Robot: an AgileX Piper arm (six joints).
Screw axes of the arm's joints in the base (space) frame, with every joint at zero. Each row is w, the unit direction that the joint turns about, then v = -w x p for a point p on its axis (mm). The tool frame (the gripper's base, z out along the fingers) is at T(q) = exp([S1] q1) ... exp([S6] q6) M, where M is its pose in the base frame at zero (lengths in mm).
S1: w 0 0 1 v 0 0 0
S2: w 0 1 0 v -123 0 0
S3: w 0 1 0 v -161.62 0 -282.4
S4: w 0.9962 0 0.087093 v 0 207.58 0
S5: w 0 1 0 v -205.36 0 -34.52
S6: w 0.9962 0 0.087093 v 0 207.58 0
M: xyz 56.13 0 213.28 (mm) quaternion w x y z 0.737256 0 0.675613 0
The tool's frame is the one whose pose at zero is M.
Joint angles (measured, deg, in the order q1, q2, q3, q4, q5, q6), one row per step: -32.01 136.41 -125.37 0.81 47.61 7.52; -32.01 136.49 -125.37 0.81 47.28 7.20; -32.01 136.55 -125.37 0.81 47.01 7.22; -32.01 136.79 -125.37 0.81 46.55 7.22; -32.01 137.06 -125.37 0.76 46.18 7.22; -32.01 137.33 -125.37 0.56 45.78 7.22; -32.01 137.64 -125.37 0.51 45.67 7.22; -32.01 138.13 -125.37 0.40 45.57 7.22; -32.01 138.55 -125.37 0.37 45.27 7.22; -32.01 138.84 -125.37 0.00 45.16 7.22; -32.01 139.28 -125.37 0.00 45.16 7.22; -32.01 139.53 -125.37 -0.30 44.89 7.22; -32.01 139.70 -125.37 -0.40 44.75 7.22; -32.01 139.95 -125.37 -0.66 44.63 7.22
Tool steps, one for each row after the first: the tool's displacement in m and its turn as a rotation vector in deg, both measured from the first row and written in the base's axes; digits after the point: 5 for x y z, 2 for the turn. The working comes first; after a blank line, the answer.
Tool pose at each row, in the base's axes (x y z in m, rotation vector in deg; the steps are taken from these numbers as rounded here): 0.45566 -0.28372 0.21192 49.13 135.42 -9.07; 0.45611 -0.28401 0.21148 48.67 135.34 -9.26; 0.45648 -0.28424 0.21117 48.63 135.13 -9.31; 0.45728 -0.28475 0.20935 48.56 134.92 -9.36; 0.45799 -0.28527 0.20717 48.51 134.84 -9.44; 0.45863 -0.28594 0.20500 48.37 134.78 -9.71; 0.45908 -0.28630 0.20218 48.42 134.98 -9.72; 0.45968 -0.28682 0.19765 48.49 135.38 -9.76; 0.46044 -0.28733 0.19396 48.52 135.50 -9.77; 0.46064 -0.28795 0.19131 48.39 135.79 -10.16; 0.46107 -0.28822 0.18714 48.54 136.20 -10.06; 0.46142 -0.28883 0.18501 48.37 136.27 -10.42; 0.46166 -0.28912 0.18353 48.33 136.33 -10.52; 0.46186 -0.28958 0.18127 48.23 136.54 -10.79

0.00045 -0.00029 -0.00044 -0.30 -0.11 0.26; 0.00082 -0.00052 -0.00075 -0.40 -0.29 0.23; 0.00162 -0.00103 -0.00257 -0.52 -0.48 0.23; 0.00233 -0.00155 -0.00475 -0.61 -0.54 0.23; 0.00297 -0.00222 -0.00692 -0.85 -0.54 0.25; 0.00342 -0.00258 -0.00974 -0.78 -0.35 0.25; 0.00402 -0.00310 -0.01427 -0.67 0.04 0.27; 0.00478 -0.00361 -0.01796 -0.63 0.16 0.27; 0.00498 -0.00423 -0.02061 -0.85 0.51 0.33; 0.00541 -0.00450 -0.02478 -0.61 0.88 0.33; 0.00576 -0.00511 -0.02691 -0.88 1.02 0.38; 0.00600 -0.00540 -0.02839 -0.94 1.09 0.39; 0.00620 -0.00586 -0.03065 -1.09 1.34 0.44
